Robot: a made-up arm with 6 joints.
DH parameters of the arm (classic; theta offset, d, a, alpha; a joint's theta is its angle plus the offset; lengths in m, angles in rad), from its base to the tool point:
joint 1: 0 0.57 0.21 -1.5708
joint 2: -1.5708 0 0.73 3.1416
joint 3: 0 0 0.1 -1.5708
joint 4: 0 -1.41 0 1.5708
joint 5: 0 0 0 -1.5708
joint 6: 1.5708 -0.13 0 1.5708
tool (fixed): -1.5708 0 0 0
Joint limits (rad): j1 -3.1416..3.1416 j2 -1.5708..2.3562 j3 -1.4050..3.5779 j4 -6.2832..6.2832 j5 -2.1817..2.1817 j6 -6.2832..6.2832
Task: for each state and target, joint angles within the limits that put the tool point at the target. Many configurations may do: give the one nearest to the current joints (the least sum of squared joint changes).
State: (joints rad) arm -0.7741 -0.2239 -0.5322 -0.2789 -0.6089 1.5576
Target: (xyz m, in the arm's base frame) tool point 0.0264 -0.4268 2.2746
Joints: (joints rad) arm -1.5348 -0.9576 0.0266 -0.1622 -0.5530 1.5576
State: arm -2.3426 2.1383 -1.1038 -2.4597 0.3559 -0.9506
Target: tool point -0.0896 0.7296 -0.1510
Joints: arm -1.4944 2.2567 -0.7561 -2.4071 0.3963 -0.9506
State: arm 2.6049 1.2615 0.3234 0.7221 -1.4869 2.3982
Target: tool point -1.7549 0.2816 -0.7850
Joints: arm 3.0275 1.8032 0.8485 0.7390 -1.1526 2.3982
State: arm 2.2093 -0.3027 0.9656 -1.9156 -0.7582 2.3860
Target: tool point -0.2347 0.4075 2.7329
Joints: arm 1.9279 -0.2411 0.9579 -1.9337 -0.6909 2.3860
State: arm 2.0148 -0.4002 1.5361 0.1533 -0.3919 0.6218
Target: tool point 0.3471 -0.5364 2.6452
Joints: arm 2.1264 -0.4881 1.4049 0.1631 -0.6012 0.6218
